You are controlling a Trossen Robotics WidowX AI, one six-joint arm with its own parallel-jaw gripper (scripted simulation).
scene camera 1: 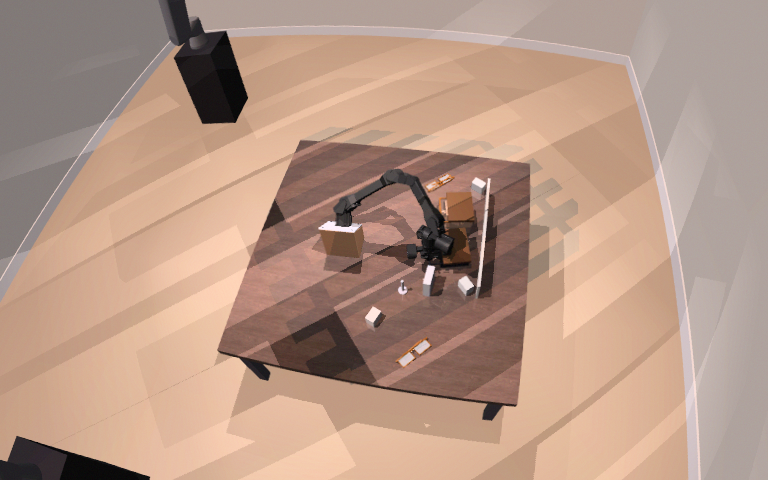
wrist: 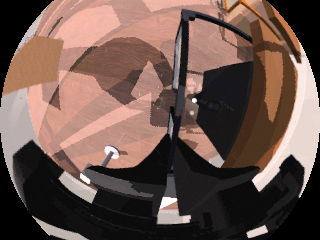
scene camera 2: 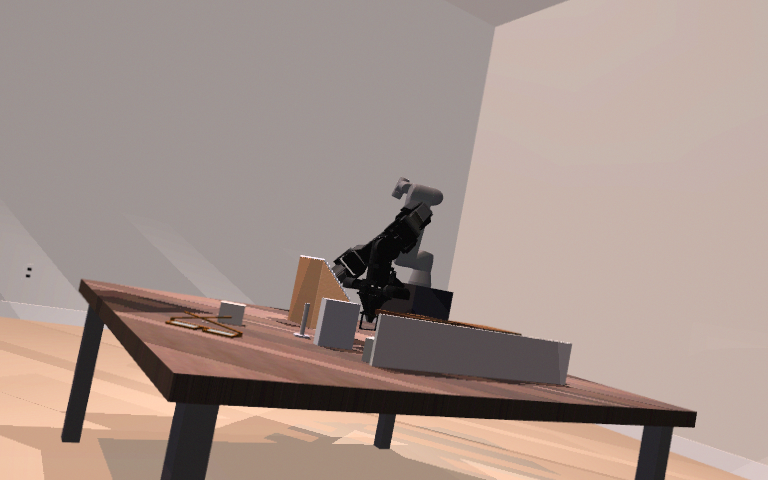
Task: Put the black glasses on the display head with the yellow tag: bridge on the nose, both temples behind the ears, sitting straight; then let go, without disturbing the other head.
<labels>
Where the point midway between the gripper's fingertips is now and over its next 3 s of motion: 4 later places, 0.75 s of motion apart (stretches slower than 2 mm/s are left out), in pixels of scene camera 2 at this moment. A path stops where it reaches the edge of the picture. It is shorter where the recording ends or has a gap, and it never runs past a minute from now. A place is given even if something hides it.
My gripper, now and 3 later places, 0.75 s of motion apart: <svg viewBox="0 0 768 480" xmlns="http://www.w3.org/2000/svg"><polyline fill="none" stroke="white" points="369,322 376,325 375,327 370,309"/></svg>
</labels>
